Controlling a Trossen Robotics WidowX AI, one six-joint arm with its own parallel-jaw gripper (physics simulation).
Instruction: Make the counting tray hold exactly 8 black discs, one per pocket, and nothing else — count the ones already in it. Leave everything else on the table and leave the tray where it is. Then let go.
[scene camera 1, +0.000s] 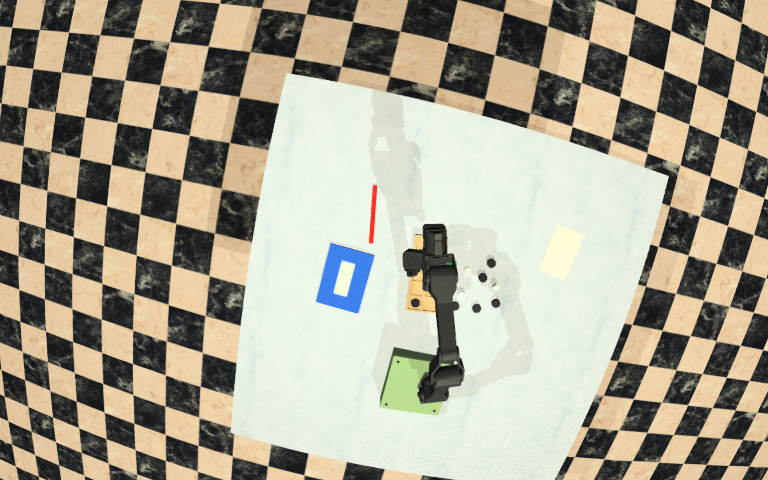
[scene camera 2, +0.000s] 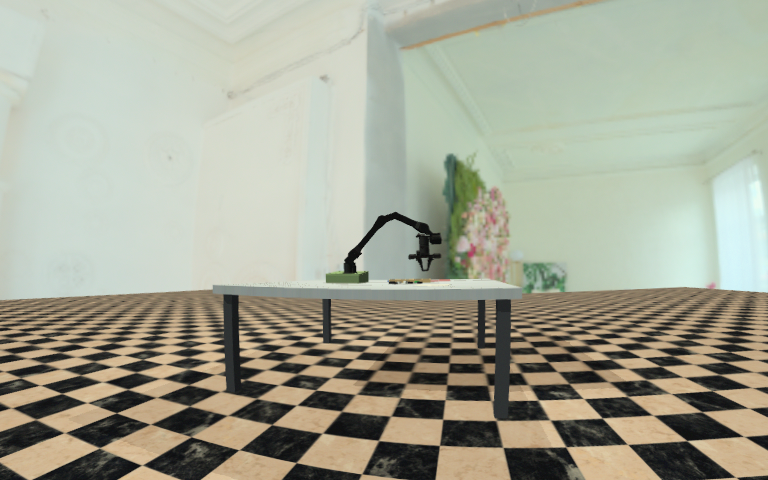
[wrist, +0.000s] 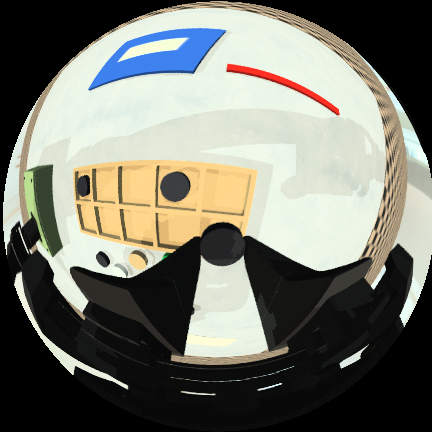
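Note:
The tan counting tray (scene camera 1: 417, 288) (wrist: 227, 192) has two rows of pockets. In the wrist view, one black disc (wrist: 84, 185) (scene camera 1: 415, 302) lies in the far row's leftmost pocket and another black disc (wrist: 175, 186) in that row's second pocket from the right. My gripper (wrist: 221, 241) (scene camera 2: 424, 268) is shut on a black disc (wrist: 222, 240), held above the table, overlapping the right part of the tray's near row in the wrist view. The held disc and fingers hide part of that row. Loose black discs (scene camera 1: 491, 263) (scene camera 1: 482, 277) (scene camera 1: 476, 307) (wrist: 102, 258) lie beside the tray; the arm partly covers the tray in scene camera 1.
Near the tray lie a tan disc (wrist: 138, 259), a white disc (scene camera 1: 461, 295) (wrist: 120, 270), a green disc (wrist: 166, 256) and a cream disc (scene camera 1: 467, 271). A blue frame (scene camera 1: 326, 285) (wrist: 107, 75), red strip (scene camera 1: 372, 215) (wrist: 285, 82), pale yellow rectangle (scene camera 1: 560, 252) and green base block (scene camera 1: 402, 387) (scene camera 2: 346, 277) are on the table.

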